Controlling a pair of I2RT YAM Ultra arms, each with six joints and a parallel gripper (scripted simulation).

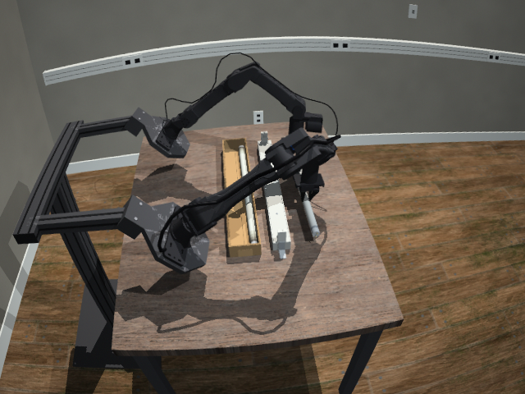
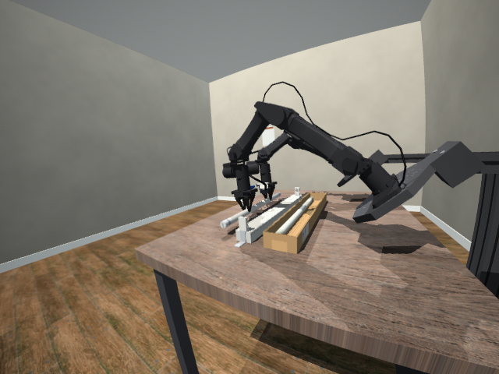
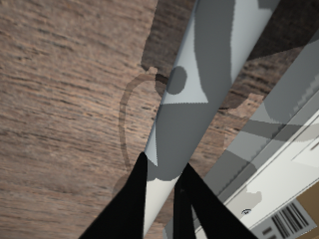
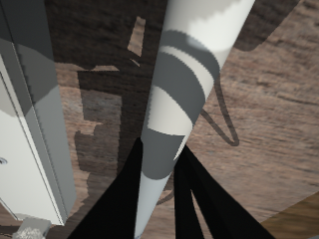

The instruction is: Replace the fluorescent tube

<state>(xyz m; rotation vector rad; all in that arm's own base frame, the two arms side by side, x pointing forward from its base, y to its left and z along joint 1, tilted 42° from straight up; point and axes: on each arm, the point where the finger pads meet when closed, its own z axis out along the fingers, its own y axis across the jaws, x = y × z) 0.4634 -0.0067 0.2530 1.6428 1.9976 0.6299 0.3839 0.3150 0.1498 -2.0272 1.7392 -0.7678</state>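
Right now the LED tube is 10 mm behind my left hand, 120 mm to the right of it and 10 mm below it. Round my left hand: old fluorescent tube (210 mm behind, 100 mm to the right, 30 mm below); then light fixture (120 mm behind, 110 mm to the right); then carton (240 mm behind, 90 mm to the right, 20 mm below).
Now: right hand 12 cm to the right of the LED tube, 1 cm short of it and 1 cm above it. Also, from my right hand: old fluorescent tube: 19 cm behind, 14 cm to the left, 3 cm below; then light fixture: 13 cm to the left, 9 cm behind, 1 cm above; then carton: 22 cm behind, 15 cm to the left, 2 cm below.
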